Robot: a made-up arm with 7 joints.
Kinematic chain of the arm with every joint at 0, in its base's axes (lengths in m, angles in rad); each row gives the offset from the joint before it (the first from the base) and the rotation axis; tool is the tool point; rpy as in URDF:
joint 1: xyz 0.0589 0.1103 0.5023 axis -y
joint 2: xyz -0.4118 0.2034 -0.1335 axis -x
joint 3: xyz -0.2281 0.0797 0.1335 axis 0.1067 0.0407 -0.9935
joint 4: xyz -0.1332 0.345 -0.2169 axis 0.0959 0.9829 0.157
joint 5: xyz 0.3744 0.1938 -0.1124 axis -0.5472 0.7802 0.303
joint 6: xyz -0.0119 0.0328 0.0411 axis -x
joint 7: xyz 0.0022 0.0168 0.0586 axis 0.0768 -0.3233 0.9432
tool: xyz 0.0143 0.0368 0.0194 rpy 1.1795 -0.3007 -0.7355
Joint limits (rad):
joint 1: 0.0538..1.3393
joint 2: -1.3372..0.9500
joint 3: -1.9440..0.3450
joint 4: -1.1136..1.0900
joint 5: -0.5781..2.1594
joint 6: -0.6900..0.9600
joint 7: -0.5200..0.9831
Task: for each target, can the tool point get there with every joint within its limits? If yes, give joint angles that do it. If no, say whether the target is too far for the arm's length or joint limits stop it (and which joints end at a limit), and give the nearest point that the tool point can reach.
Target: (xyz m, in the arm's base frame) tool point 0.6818 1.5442 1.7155
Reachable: no: too far | nearest point -0.2194 0.8588 0.9354 | short by 1.375 m
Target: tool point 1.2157 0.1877 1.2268
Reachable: no: joint limits stop it (at a limit: joint 1, joint 2, joint 3, joint 6) | nearest point 0.7428 0.5010 0.2039 | short by 1.170 m
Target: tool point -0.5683 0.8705 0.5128
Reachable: yes | joints 0.6476 -0.8291 -0.1447 -0.2302 0.3173 0.4859 0.5840
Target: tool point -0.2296 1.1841 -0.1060
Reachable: yes | joints 0.7088 -0.3023 -0.1913 0.6170 1.2041 -0.4825 -0.3442
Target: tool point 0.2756 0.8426 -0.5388
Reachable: yes | joints 0.8488 0.5091 -0.0099 0.7689 1.5555 0.3541 0.5879
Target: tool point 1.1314 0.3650 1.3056
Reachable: no: joint limits stop it (at a limit: joint 1, joint 2, joint 3, joint 6) | nearest point 0.7053 0.5358 0.2279 | short by 1.171 m
